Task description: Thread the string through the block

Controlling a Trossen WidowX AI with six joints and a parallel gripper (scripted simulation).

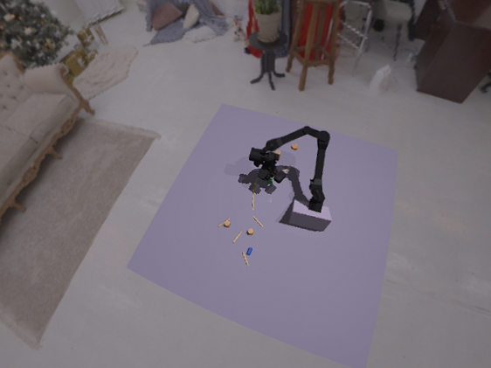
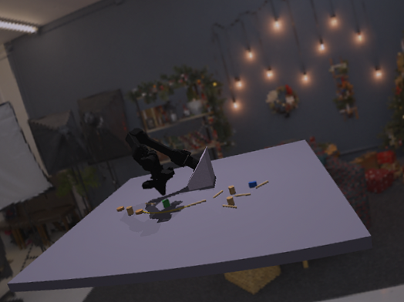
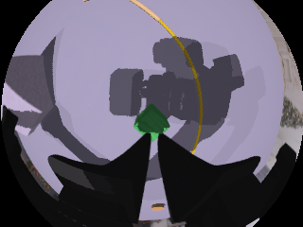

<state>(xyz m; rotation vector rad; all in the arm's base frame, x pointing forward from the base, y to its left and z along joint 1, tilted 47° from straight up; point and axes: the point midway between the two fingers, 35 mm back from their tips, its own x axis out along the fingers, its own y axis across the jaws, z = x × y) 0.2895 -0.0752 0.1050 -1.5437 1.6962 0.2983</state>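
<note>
My gripper tip is 4 cm above the green block. Round my gripper tip: round wooden button: 2 cm ahead, 14 cm to the right, 5 cm below; round piece: 8 cm behind, 30 cm to the right, 5 cm below; thin wooden stick: 5 cm ahead, 15 cm to the left, 6 cm below.
</note>
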